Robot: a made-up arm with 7 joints.
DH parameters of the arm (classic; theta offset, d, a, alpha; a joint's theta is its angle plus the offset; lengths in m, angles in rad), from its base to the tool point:
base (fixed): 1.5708 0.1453 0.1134 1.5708
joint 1: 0 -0.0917 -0.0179 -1.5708
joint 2: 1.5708 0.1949 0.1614 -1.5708
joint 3: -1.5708 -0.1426 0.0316 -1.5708
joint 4: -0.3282 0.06 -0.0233 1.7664
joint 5: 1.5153 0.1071 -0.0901 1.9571
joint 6: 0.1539 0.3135 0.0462 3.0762
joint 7: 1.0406 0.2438 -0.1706 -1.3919
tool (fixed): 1.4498 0.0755 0 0
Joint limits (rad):
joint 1: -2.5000..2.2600
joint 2: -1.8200..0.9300
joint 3: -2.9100..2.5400
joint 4: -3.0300..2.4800
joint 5: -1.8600..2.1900
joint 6: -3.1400..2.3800
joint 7: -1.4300..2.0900
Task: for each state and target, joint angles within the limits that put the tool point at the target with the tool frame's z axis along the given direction. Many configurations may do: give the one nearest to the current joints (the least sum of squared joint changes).
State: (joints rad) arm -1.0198 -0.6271 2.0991 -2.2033 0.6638 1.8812 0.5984
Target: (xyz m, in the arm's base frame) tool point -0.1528 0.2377 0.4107 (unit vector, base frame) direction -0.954 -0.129 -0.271
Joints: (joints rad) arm -0.3244 -0.3408 2.0720 -2.1423 1.1271 1.8418 0.6734
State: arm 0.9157 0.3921 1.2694 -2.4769 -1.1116 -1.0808 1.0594
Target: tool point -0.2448 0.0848 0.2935 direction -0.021 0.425 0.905
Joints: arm 0.8452 0.8267 1.1640 -1.9103 -0.7768 -0.6440 1.2090
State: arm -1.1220 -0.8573 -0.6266 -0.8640 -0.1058 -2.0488 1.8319
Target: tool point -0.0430 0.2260 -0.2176 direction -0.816 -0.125 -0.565
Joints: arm -1.9503 -0.6903 -0.3619 -0.2414 -0.0137 -2.2330 1.6769
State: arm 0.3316 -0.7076 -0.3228 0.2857 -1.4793 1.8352 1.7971
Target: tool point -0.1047 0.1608 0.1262 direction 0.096 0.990 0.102
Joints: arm 0.8606 -0.7522 -0.0374 0.2568 -1.1940 1.9327 1.7330
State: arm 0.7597 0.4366 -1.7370 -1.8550 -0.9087 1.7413 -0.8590
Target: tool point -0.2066 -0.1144 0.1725 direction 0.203 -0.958 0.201
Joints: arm 1.5851 0.5798 -1.9535 -2.3487 -0.1605 0.9233 -1.3874
